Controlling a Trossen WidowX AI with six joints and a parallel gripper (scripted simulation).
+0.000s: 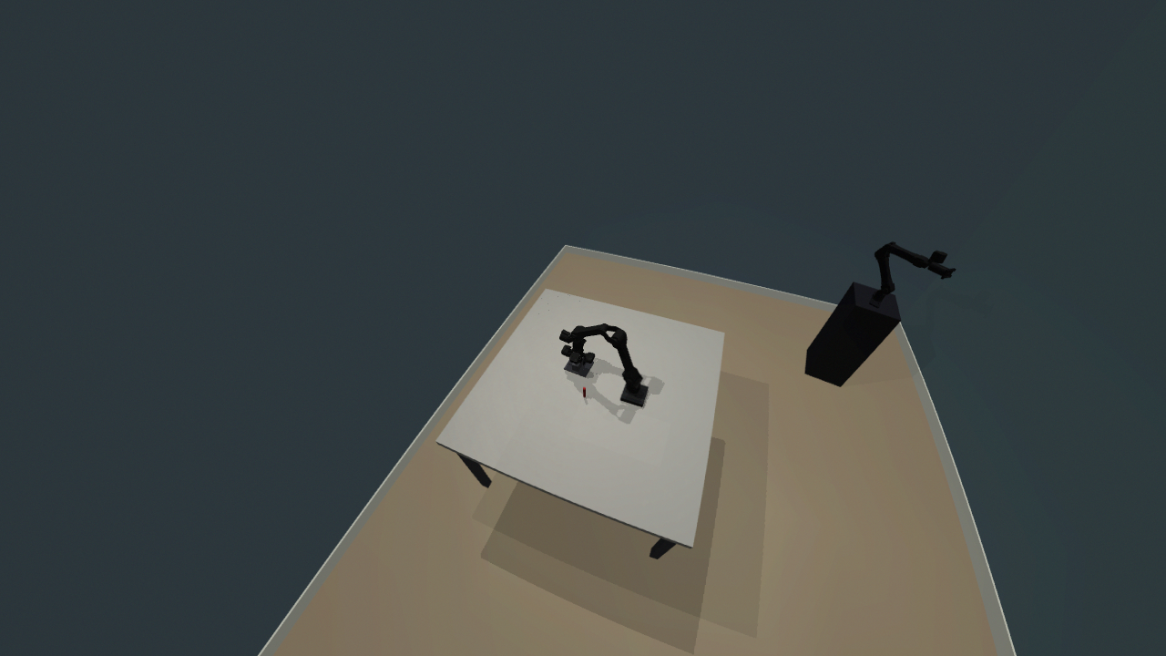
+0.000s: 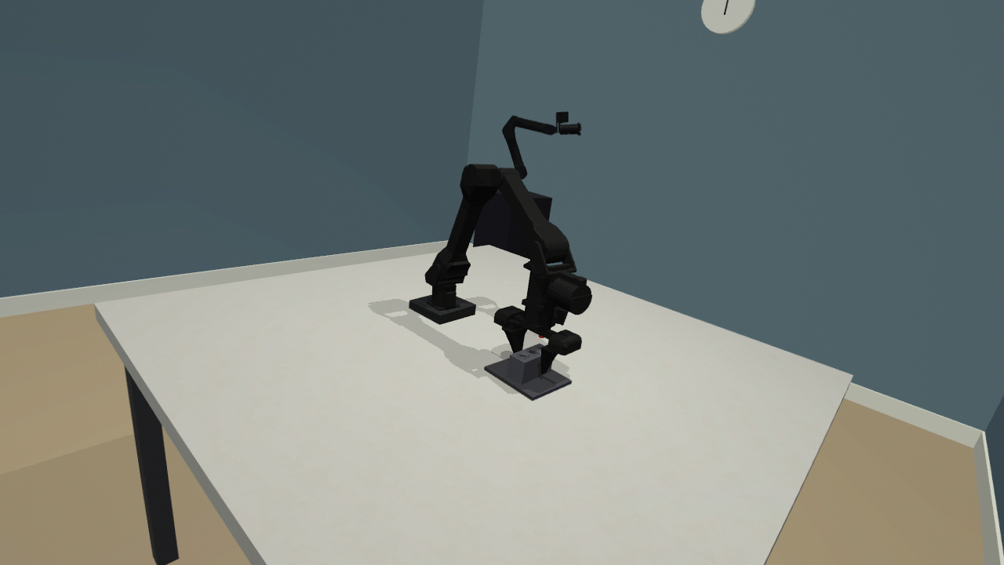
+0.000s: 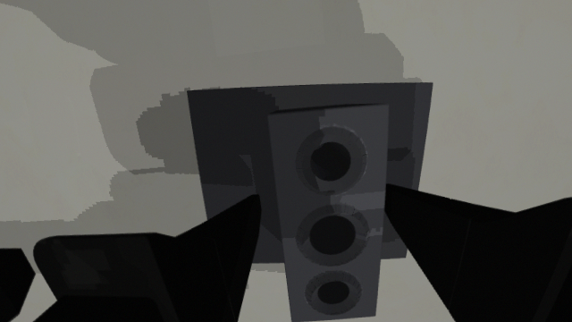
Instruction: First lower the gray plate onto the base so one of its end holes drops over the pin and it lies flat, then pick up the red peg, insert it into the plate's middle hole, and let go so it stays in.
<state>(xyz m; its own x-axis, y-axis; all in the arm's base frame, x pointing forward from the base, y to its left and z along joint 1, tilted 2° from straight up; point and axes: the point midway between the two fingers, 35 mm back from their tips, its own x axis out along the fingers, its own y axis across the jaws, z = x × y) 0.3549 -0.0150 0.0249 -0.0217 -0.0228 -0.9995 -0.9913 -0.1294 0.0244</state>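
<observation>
The gray plate is 2 cm above my gripper tip. The rest, counted from my gripper tip: red peg (14 cm behind, 17 cm to the left, 1 cm above); then dark base (1 cm to the left, 2 cm below).
</observation>
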